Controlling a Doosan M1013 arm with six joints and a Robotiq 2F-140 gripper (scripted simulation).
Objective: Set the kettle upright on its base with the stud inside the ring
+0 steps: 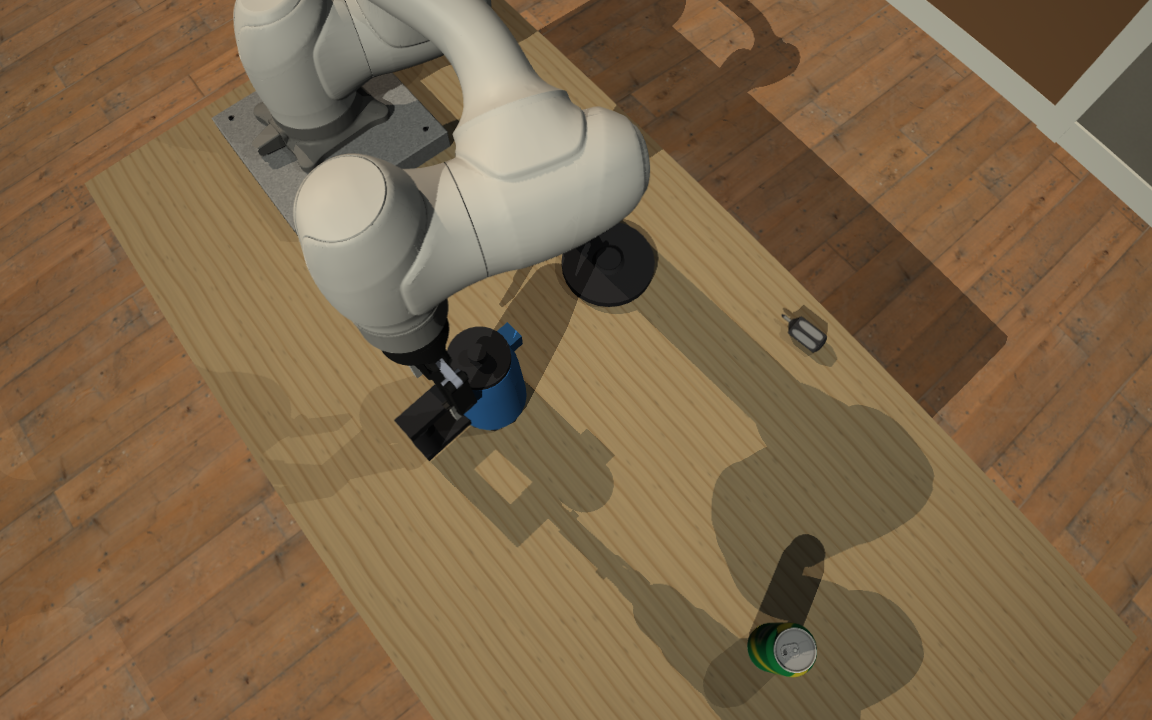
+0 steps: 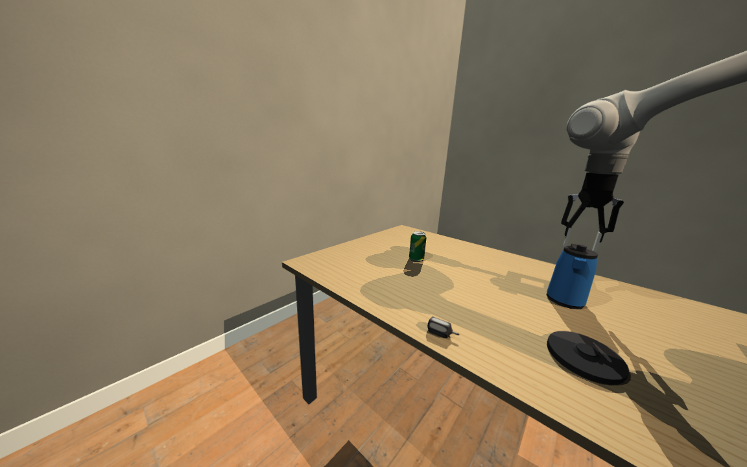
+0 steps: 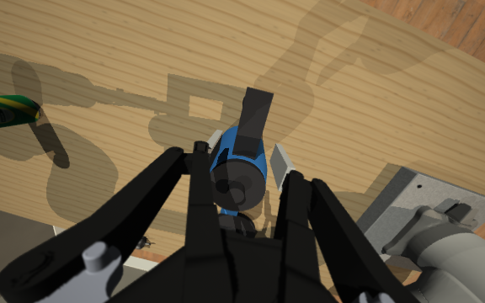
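The blue kettle lies 30 mm to the left of my hand and 100 mm below it. From my hand the other things lie so: green soda can 530 mm ahead, 110 mm to the left, 130 mm below; then round black base 50 mm behind, 350 mm to the left, 180 mm below; then small dark object 240 mm ahead, 490 mm to the left, 180 mm below.
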